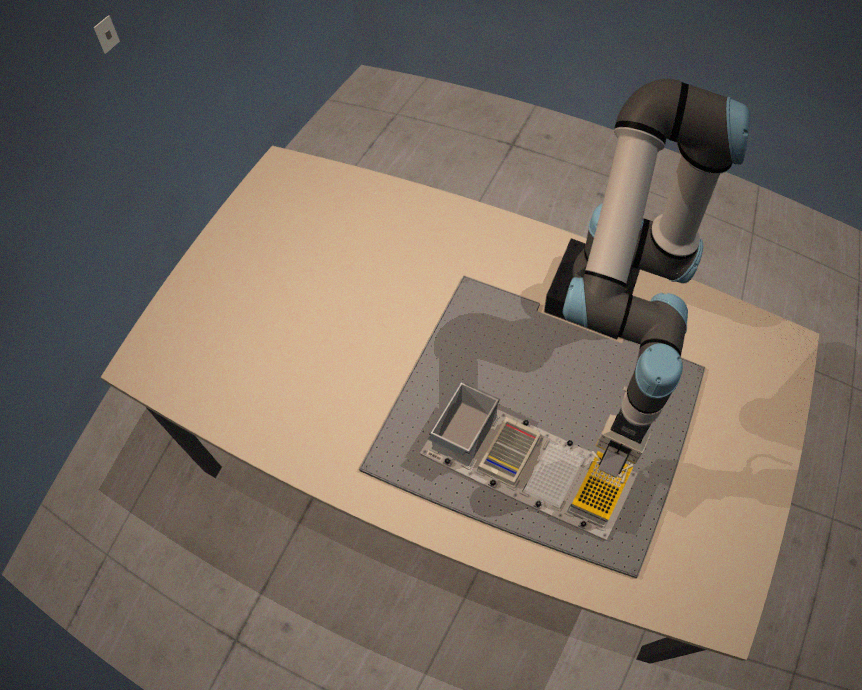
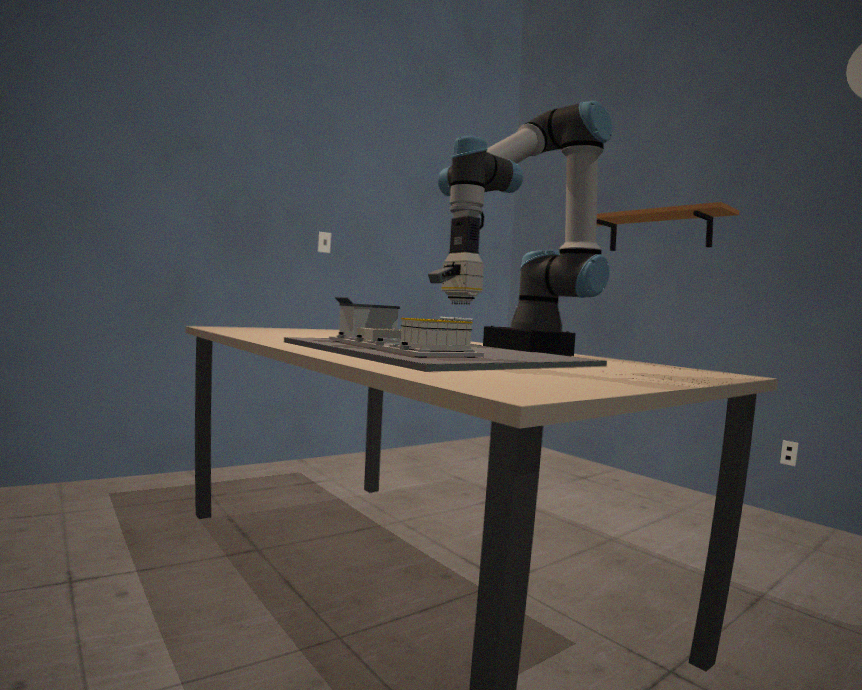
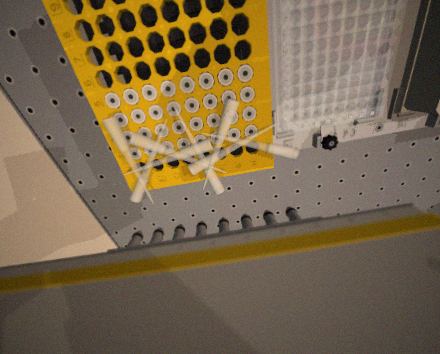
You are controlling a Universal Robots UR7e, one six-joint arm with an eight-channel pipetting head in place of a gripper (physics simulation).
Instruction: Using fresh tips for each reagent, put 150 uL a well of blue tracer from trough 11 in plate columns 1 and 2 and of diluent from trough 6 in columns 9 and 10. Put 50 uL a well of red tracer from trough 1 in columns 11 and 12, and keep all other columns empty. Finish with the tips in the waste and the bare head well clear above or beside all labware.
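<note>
My pipetting head hangs above the labware's right end, beyond the tip rack's column 1 edge. Its eight nozzles are bare. The yellow tip rack has seated tips in columns 2 to 5; column 1 and those from 6 up show dark holes where visible. Several loose tips lie crossed over columns 1 to 4, some overhanging the edge. The plate looks pale; well contents are unclear. The trough reservoir shows red, yellow and blue strips. The waste bin stands at the left end.
The labware stands in a row on a pale carrier with black knobs. The carrier lies on a grey perforated board. The arm's base stands behind it. The bin's walls rise above the reservoir.
</note>
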